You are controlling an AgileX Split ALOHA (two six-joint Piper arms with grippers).
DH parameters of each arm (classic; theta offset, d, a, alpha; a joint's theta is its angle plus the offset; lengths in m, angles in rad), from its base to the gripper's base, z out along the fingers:
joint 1: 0 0.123 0 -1.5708
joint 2: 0.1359 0 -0.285 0
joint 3: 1.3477 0 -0.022 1.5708
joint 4: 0 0.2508 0 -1.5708
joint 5: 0 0 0.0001 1.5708
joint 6: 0 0.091 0 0
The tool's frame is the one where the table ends.
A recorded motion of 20 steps. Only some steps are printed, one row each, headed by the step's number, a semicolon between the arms.
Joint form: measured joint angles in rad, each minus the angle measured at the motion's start. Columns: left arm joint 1, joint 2, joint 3, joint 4, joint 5, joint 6; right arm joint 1, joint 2, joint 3, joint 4, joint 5, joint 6.
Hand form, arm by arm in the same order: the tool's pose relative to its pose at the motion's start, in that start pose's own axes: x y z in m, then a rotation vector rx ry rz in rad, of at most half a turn. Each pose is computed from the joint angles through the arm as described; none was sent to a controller.
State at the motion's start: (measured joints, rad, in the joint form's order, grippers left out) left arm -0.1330 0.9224 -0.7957 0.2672 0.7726 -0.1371; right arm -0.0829 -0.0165 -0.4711 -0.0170 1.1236 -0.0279
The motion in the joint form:
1: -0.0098 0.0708 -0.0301 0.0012 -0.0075 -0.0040; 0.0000 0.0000 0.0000 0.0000 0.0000 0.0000
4: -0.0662 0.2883 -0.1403 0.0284 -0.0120 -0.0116; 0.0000 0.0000 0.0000 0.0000 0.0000 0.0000
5: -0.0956 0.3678 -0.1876 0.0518 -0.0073 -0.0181; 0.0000 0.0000 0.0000 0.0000 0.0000 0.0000
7: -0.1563 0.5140 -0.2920 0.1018 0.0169 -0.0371; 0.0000 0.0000 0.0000 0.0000 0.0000 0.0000
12: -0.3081 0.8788 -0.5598 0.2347 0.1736 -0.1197; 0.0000 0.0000 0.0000 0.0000 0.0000 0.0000
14: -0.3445 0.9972 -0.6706 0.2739 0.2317 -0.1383; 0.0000 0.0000 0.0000 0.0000 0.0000 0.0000
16: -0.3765 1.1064 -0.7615 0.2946 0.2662 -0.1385; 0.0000 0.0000 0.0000 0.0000 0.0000 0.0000
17: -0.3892 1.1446 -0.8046 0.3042 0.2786 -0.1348; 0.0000 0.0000 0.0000 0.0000 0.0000 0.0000
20: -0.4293 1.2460 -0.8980 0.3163 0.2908 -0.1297; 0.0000 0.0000 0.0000 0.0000 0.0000 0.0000
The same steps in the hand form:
1: -0.0097 -0.0038 0.0129 0.0091 0.0307 0.0113; 0.0000 0.0000 0.0000 0.0000 0.0000 0.0000
4: -0.0385 -0.0227 0.0541 0.0338 0.1179 0.0866; 0.0000 0.0000 0.0000 0.0000 0.0000 0.0000
5: -0.0487 -0.0326 0.0695 0.0375 0.1447 0.1273; 0.0000 0.0000 0.0000 0.0000 0.0000 0.0000
7: -0.0680 -0.0547 0.0966 0.0375 0.1869 0.2040; 0.0000 0.0000 0.0000 0.0000 0.0000 0.0000
12: -0.0890 -0.1239 0.1678 -0.0283 0.3499 0.3781; 0.0000 0.0000 0.0000 0.0000 0.0000 0.0000
14: -0.0950 -0.1461 0.1904 -0.0646 0.3831 0.4221; 0.0000 0.0000 0.0000 0.0000 0.0000 0.0000
16: -0.0944 -0.1688 0.2132 -0.0803 0.4115 0.4711; 0.0000 0.0000 0.0000 0.0000 0.0000 0.0000
17: -0.0966 -0.1777 0.2199 -0.0853 0.4099 0.4899; 0.0000 0.0000 0.0000 0.0000 0.0000 0.0000
20: -0.0940 -0.2057 0.2388 -0.0799 0.4085 0.5398; 0.0000 0.0000 0.0000 0.0000 0.0000 0.0000

